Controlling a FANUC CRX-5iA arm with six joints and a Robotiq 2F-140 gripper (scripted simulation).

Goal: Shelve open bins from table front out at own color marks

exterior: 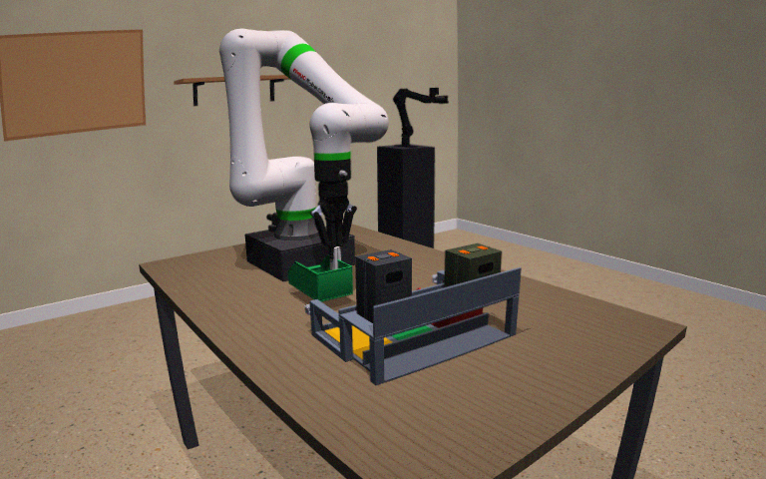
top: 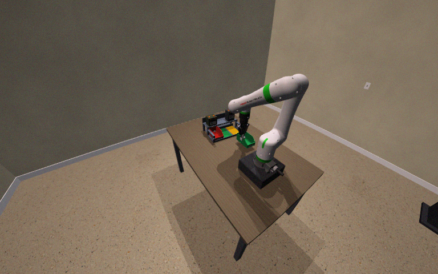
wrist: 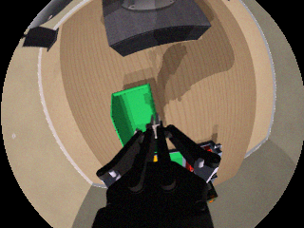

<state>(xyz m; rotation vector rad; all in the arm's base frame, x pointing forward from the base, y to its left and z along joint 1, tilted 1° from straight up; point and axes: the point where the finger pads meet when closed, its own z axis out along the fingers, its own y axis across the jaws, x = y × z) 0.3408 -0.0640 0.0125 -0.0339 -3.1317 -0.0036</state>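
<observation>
My gripper is now 5 cm to the left of the green bin and 4 cm above it. Round my hand: olive box: 38 cm ahead, 12 cm to the left, 4 cm above; then black box: 36 cm ahead, 11 cm to the right, 5 cm above; then red bin: 28 cm ahead, 13 cm to the left, 7 cm below.
</observation>
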